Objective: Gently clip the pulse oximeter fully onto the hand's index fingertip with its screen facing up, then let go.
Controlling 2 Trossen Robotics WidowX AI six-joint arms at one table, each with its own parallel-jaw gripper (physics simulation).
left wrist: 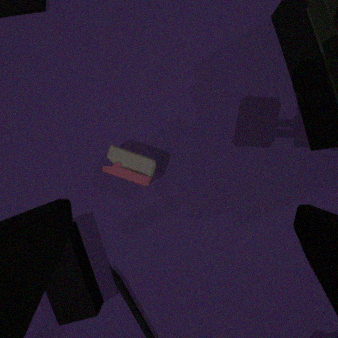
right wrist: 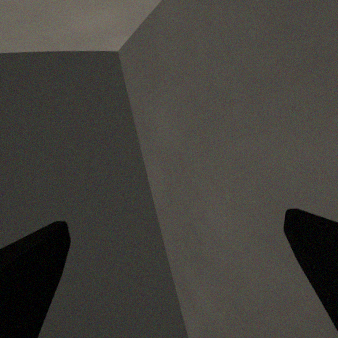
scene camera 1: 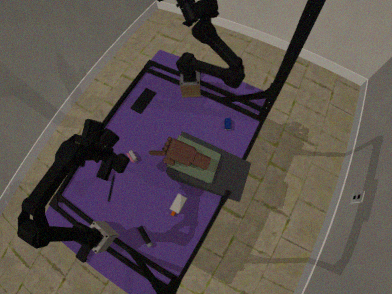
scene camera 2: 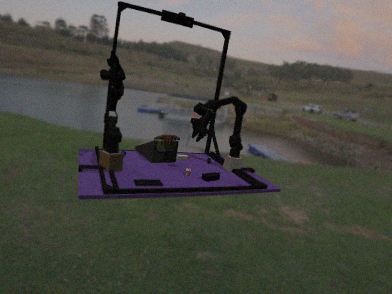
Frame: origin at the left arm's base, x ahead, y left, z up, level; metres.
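Seen in the pictures: left gripper, between the fingertips: (left wrist: 185,213) (scene camera 1: 120,152) (scene camera 2: 194,139); right gripper, between the fingertips: (right wrist: 177,226) (scene camera 2: 114,55); left arm's base, origin of its link: (scene camera 1: 94,237) (scene camera 2: 234,156); right arm's base, origin of its link: (scene camera 1: 189,76) (scene camera 2: 111,151).
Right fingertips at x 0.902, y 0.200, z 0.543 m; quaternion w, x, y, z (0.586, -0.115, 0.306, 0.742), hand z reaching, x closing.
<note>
Offsets run from my right fingertips to a thing's top centre.
The small white and pink pulse oximeter {0.522 m back, 0.061 m right, 0.617 m down} (scene camera 1: 132,156) (scene camera 2: 188,171) (left wrist: 131,161) lies on its side on the purple mat. The brown hand (scene camera 1: 182,152) (scene camera 2: 167,138) rests on a sloped grey stand (scene camera 1: 234,175) (scene camera 2: 155,151) (left wrist: 295,85). Its index finger (scene camera 1: 156,152) points to picture left in scene camera 1; I cannot make it out in the left wrist view. My left gripper (scene camera 1: 120,152) (scene camera 2: 199,136) (left wrist: 185,213) is open and empty above the mat, near the oximeter and pointing down. My right gripper (right wrist: 177,226) is open and empty, raised high and facing the walls.
A black pen {0.706 m back, 0.073 m right, 0.639 m down} (scene camera 1: 111,187) (left wrist: 131,302) lies near the oximeter. A black box {0.653 m back, 0.011 m left, 0.613 m down} (scene camera 2: 210,176) (left wrist: 80,285) stands under the left gripper. A flat black slab {0.245 m back, 0.112 m left, 0.641 m down} (scene camera 1: 143,100) (scene camera 2: 148,182), a white box {0.573 m back, 0.388 m right, 0.621 m down} (scene camera 1: 178,203), a black cylinder {0.774 m back, 0.355 m right, 0.621 m down} (scene camera 1: 144,235) and a blue item {0.111 m back, 0.348 m right, 0.616 m down} (scene camera 1: 227,123) lie farther off.
</note>
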